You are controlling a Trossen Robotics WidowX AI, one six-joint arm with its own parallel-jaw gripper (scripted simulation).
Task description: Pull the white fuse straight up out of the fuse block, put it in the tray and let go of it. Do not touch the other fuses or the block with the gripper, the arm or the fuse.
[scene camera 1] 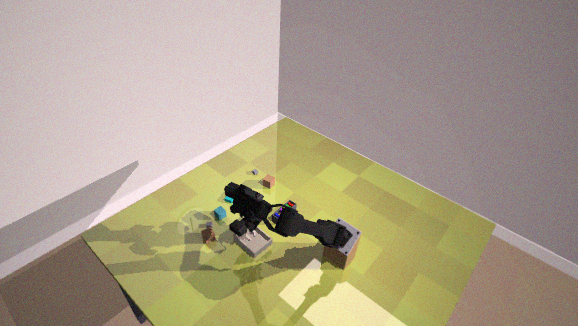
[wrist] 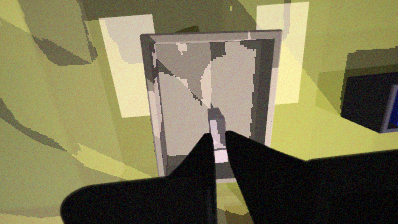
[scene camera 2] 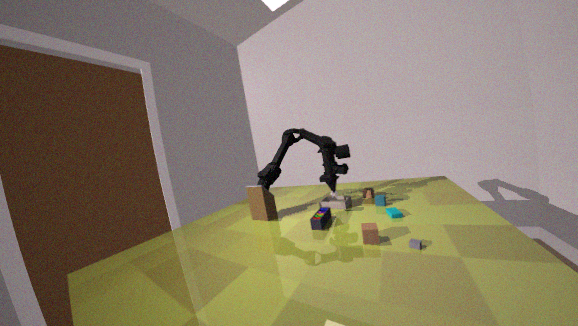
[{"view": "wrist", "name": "my gripper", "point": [218, 138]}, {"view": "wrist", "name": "white fuse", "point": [217, 128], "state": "held by my gripper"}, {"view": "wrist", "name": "tray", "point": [237, 71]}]
